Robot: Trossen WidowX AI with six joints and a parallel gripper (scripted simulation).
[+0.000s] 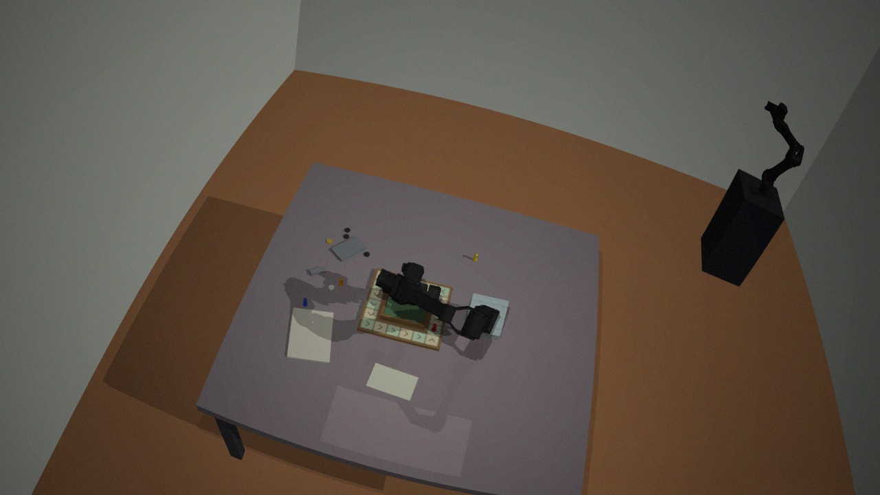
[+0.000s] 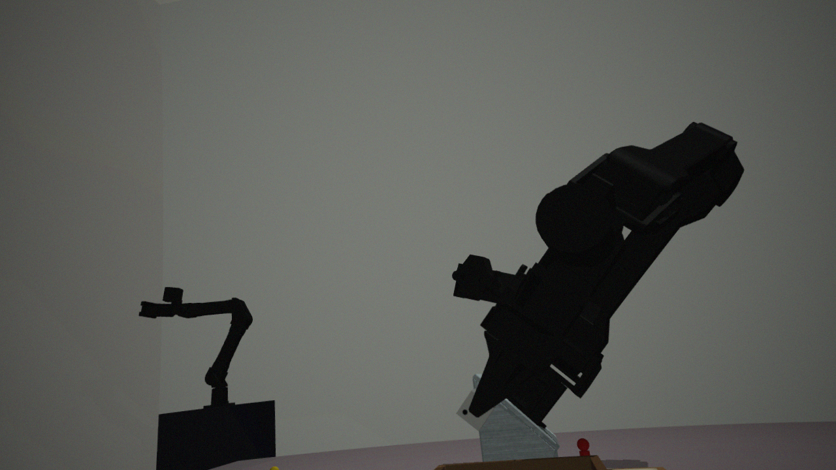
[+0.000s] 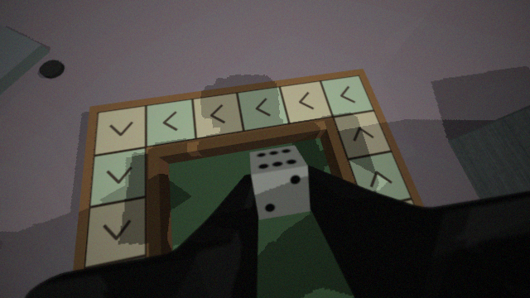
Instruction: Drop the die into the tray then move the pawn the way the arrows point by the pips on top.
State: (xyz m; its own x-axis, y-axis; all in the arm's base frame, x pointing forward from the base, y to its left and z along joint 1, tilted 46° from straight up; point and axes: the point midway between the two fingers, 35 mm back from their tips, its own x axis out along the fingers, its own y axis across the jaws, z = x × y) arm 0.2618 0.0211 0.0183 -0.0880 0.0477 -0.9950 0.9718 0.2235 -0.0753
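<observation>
The red pawn is 11 cm behind my gripper tip, 8 cm to the left of it and 6 cm below it. From my gripper tip the other things lie so: green dice tray: 1 cm ahead, 3 cm to the left, 8 cm below; then white die: right at my gripper tip; then grey block: 30 cm ahead, 14 cm to the right, 8 cm below.
</observation>
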